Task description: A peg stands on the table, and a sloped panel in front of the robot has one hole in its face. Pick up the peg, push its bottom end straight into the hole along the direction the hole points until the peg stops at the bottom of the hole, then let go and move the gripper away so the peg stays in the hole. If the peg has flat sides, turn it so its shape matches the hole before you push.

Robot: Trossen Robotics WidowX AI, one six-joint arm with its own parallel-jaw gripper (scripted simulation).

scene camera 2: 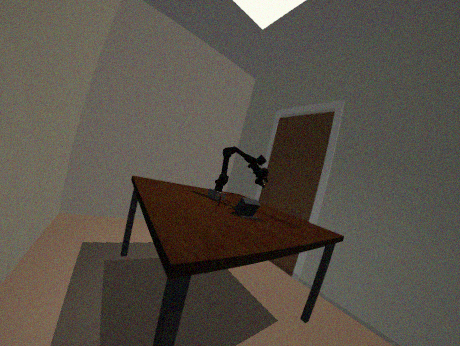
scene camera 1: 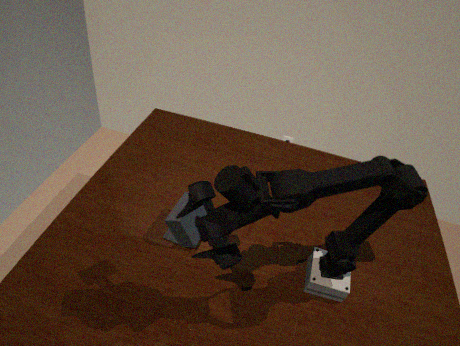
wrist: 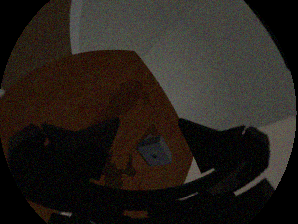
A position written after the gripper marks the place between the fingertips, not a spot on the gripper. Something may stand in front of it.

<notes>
The gripper point(scene camera 1: 184, 237) is open and holds nothing.
The gripper is seen too in the wrist view point(wrist: 150, 120).
</notes>
